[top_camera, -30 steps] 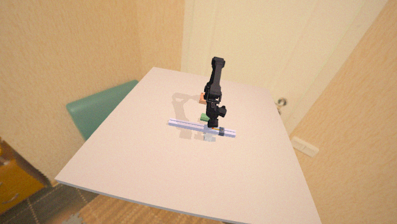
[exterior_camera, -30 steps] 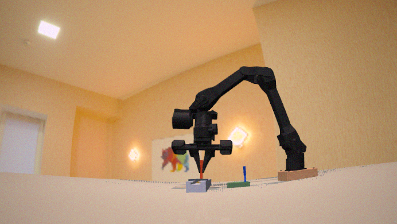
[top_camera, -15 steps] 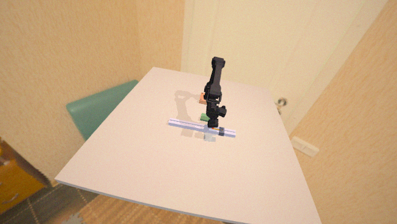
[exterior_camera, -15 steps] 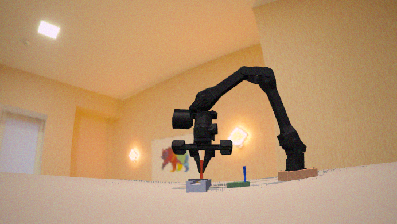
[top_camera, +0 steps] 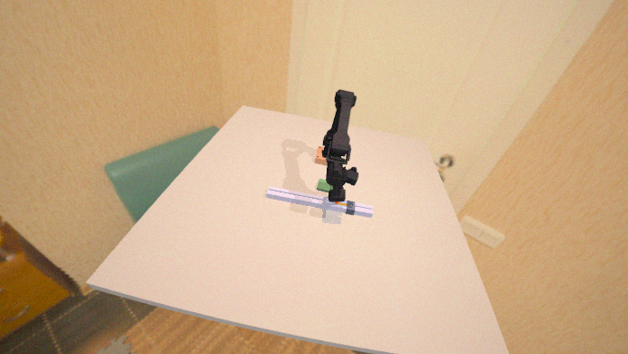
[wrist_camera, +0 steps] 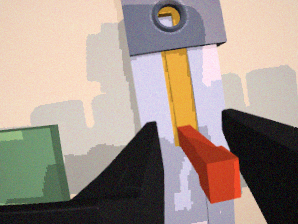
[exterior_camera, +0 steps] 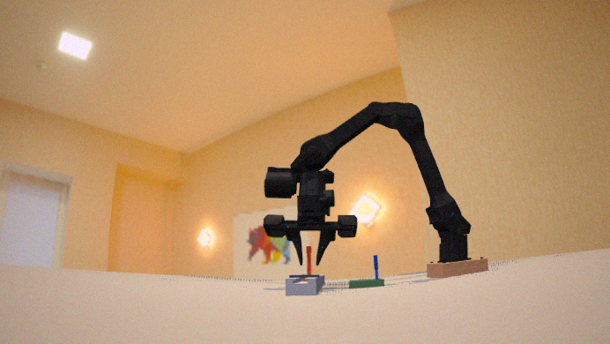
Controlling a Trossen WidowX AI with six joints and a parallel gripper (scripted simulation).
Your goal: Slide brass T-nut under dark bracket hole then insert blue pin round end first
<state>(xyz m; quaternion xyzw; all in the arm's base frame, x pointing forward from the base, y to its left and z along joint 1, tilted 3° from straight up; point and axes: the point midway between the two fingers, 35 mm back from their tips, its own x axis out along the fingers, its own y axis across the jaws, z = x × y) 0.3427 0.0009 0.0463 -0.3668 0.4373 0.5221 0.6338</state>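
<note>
The blue pin is 130 mm behind my gripper tip, 20 mm to the left of it and 30 mm below it. From my gripper tip the other things lie so: green tray: 130 mm behind, 10 mm to the right, 50 mm below.
</note>
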